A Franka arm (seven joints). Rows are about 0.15 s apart.
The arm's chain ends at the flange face. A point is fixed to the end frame.
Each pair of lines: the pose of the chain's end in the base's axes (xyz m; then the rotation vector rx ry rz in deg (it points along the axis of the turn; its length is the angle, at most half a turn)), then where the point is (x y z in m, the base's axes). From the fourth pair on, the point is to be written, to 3 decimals.
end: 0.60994, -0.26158, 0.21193, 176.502, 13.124, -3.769
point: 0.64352 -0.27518 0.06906
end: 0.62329, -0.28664, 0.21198, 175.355, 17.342, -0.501
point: 0.66273 -0.29992 0.07058
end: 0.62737, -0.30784, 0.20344, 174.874, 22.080, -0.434
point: 0.66731 -0.31885 0.06199
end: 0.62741, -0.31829, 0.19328, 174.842, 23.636, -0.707
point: 0.667 -0.328 0.052
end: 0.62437, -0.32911, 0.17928, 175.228, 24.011, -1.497
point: 0.663 -0.338 0.037
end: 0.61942, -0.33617, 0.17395, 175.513, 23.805, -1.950
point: 0.657 -0.345 0.032
